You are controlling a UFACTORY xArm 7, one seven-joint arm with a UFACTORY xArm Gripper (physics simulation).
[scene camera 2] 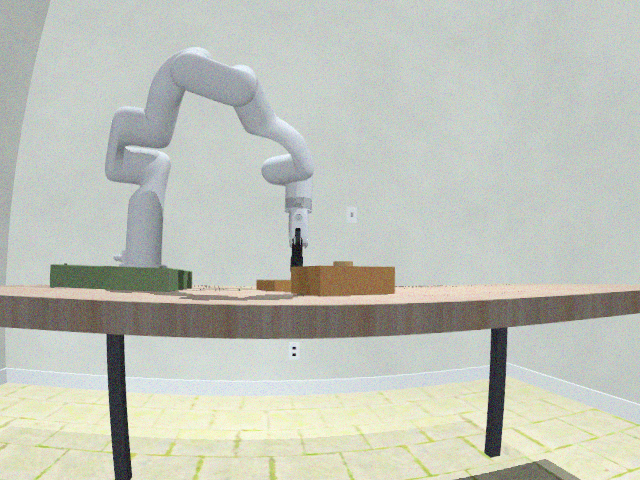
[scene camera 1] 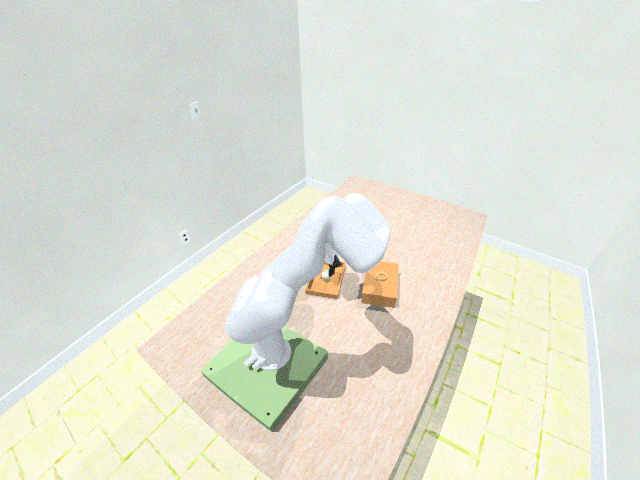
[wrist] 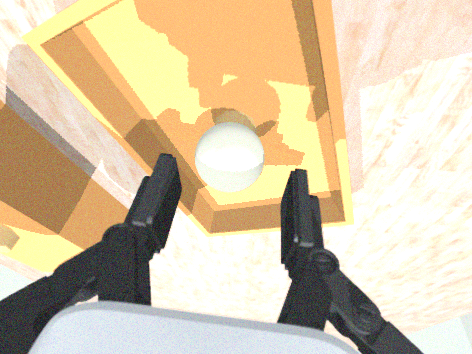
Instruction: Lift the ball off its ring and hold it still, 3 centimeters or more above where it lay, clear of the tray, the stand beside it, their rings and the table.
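Frame: origin at the arm's base, x down, y back, z left, level; metres.
Seen in the pictures: gripper, between the fingertips: (scene camera 1: 325, 271) (wrist: 232, 178); arm's base, origin of its link: (scene camera 2: 143, 268) (scene camera 1: 271, 352).
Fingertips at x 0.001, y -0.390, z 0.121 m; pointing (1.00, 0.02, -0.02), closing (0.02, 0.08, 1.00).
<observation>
Pixels of each thing's top centre, then the offset from my fingertips to it. "*": a spot on its surface instead.
- white ball, centre of its top: (wrist: 224, 184) (scene camera 1: 326, 271) dz -0.004, dx -0.002, dy -0.004 m
- shallow orange tray, centre of its top: (wrist: 230, 154) (scene camera 2: 297, 280) (scene camera 1: 326, 275) dz -0.004, dx +0.022, dy -0.004 m
- empty ring, a spot on its surface: (scene camera 2: 342, 263) (scene camera 1: 385, 278) * dz -0.218, dx -0.017, dy -0.111 m
The white ball (scene camera 1: 326, 275) (wrist: 229, 157) sits in the shallow orange tray (scene camera 1: 323, 295) (scene camera 2: 272, 284) (wrist: 275, 215). A small brown part of its ring (wrist: 233, 117) shows past the ball's far edge in the wrist view; the rest is hidden. My gripper (scene camera 1: 333, 266) (scene camera 2: 296, 264) (wrist: 232, 178) is partly open and empty, pointing down low over the tray. In the wrist view its black fingertips appear to the left and right of the ball, with a gap on each side. In scene camera 2 the stand hides the ball and perhaps the fingertips' lowest part.
The taller orange stand (scene camera 1: 379, 298) (scene camera 2: 356, 281) (wrist: 30, 165) is beside the tray, with an empty ring (scene camera 1: 381, 280) (scene camera 2: 342, 263) on top. The arm's green base block (scene camera 1: 232, 372) (scene camera 2: 113, 277) is at the other end of the wooden table (scene camera 1: 361, 444) (scene camera 2: 248, 320).
</observation>
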